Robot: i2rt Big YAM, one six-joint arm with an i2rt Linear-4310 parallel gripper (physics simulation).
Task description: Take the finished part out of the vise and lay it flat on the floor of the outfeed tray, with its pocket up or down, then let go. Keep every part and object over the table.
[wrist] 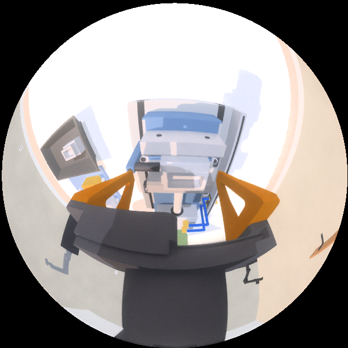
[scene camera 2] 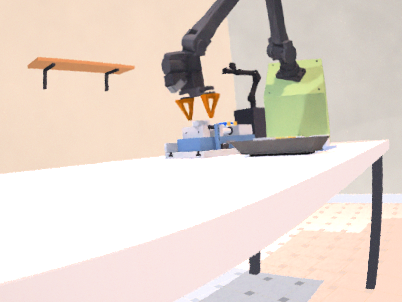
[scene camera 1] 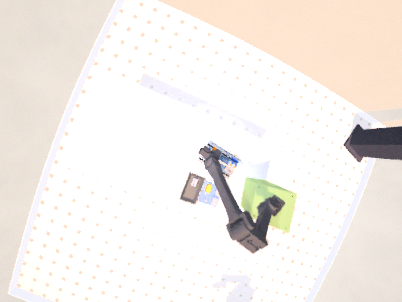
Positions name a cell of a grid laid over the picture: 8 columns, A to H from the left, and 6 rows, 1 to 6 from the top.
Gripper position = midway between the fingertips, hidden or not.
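Note:
You'd find my gripper (scene camera 2: D3) in the scene, and the wrist view has my gripper too (wrist: E4).

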